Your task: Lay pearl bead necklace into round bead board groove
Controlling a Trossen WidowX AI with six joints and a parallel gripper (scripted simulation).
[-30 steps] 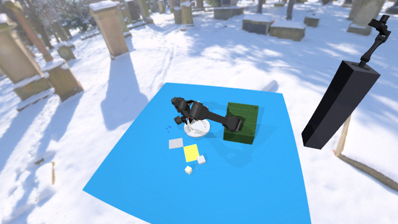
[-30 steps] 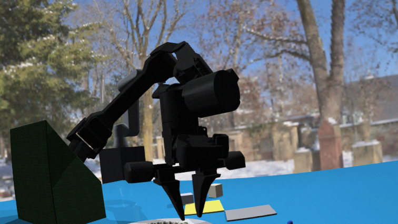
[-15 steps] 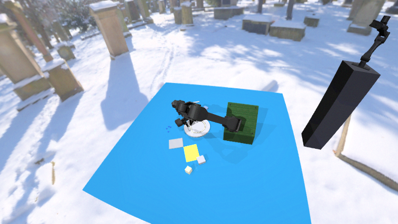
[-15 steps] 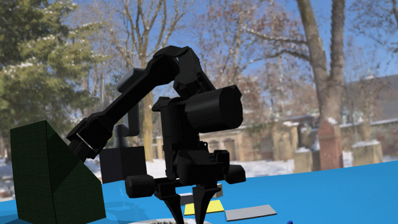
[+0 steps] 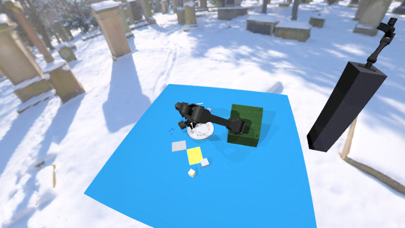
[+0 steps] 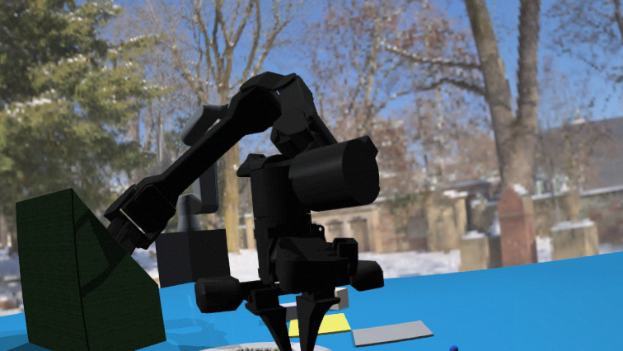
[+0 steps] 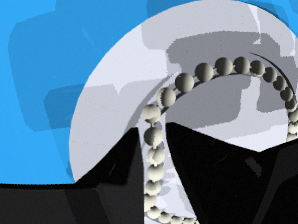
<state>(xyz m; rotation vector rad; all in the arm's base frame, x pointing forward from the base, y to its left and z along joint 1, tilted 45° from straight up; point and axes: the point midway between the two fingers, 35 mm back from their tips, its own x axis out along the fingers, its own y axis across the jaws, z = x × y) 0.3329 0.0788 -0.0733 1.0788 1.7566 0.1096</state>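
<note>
The round white bead board lies 60 mm behind my gripper tip, 20 mm to the right of it and 10 mm below it. From my gripper tip the other things lie so: yellow tile 100 mm behind, 210 mm to the left, 10 mm below; then red object 50 mm ahead, 130 mm to the right, 10 mm below; then grey tile 30 mm ahead, 170 mm to the left, 10 mm below.
</note>
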